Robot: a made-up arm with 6 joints.
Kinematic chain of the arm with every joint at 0, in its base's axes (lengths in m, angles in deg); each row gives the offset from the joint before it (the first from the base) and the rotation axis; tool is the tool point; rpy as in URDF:
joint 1: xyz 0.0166 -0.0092 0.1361 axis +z
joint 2: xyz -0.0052 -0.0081 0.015 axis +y
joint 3: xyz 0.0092 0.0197 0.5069 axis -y
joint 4: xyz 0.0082 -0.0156 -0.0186 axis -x
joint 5: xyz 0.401 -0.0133 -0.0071 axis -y
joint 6: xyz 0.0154 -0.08 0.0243 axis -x
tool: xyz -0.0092 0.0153 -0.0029 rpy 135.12 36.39 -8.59
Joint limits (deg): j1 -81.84..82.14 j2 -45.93..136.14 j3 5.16..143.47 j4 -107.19..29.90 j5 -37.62..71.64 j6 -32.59..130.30
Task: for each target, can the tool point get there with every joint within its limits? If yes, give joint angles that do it. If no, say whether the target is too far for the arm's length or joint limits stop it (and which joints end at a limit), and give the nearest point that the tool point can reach.
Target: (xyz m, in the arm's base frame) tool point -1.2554 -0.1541 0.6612
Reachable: no: too far | nearest point -0.7790 -0.0998 0.5823 | short by 0.486 m
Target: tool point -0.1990 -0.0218 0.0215
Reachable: no: joint limits stop it (at a limit: joint 2, joint 3, joint 5, joint 6) | nearest point -0.0353 -0.0122 -0.4468 | short by 0.496 m
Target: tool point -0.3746 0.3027 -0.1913
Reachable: no: joint limits stop it (at a limit: joint 1, joint 3, joint 4, joint 5, joint 6) | nearest point 0.0413 0.3448 -0.3207 | short by 0.438 m
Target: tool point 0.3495 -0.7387 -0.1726
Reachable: yes | joints -65.13 91.63 61.45 -91.98 26.00 65.65
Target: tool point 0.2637 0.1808 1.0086
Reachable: yes | joints 54.31 17.70 89.75 -1.53 63.41 50.28
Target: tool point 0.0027 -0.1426 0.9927
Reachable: yes | joints 37.70 -27.80 48.99 -20.06 25.48 95.30
